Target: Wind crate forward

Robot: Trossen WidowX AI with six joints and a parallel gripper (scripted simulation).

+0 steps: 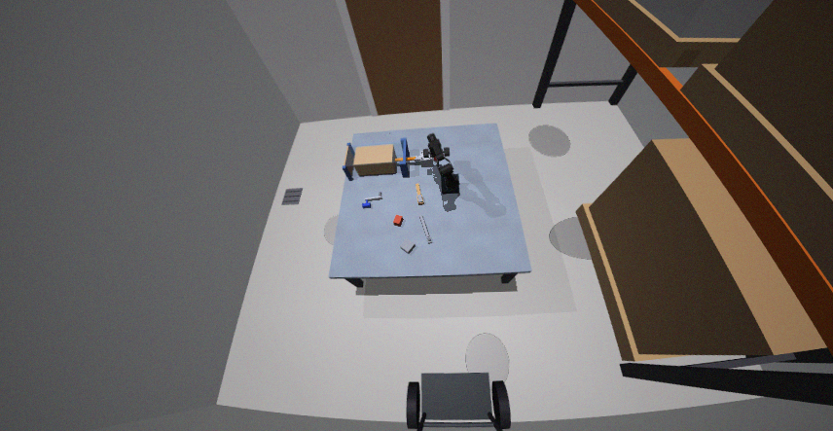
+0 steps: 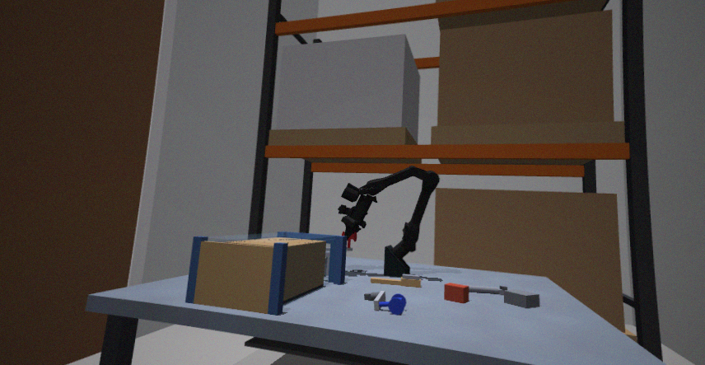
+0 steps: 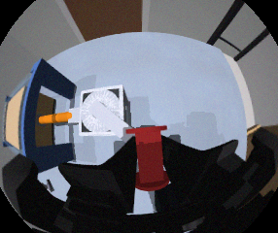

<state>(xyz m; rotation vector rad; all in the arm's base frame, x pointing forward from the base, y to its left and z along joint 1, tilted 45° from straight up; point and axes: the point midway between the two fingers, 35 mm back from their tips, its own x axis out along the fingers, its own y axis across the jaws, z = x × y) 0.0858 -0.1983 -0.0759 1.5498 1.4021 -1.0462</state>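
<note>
The winch handle lies 30 mm ahead of my gripper tip, 10 mm to the right of it and 30 mm below it. Round my gripper tip: blue frame 230 mm ahead, 60 mm to the right, 30 mm below; then red knob 20 mm to the left; then grey winch 60 mm ahead, 60 mm to the right, 100 mm below.
</note>
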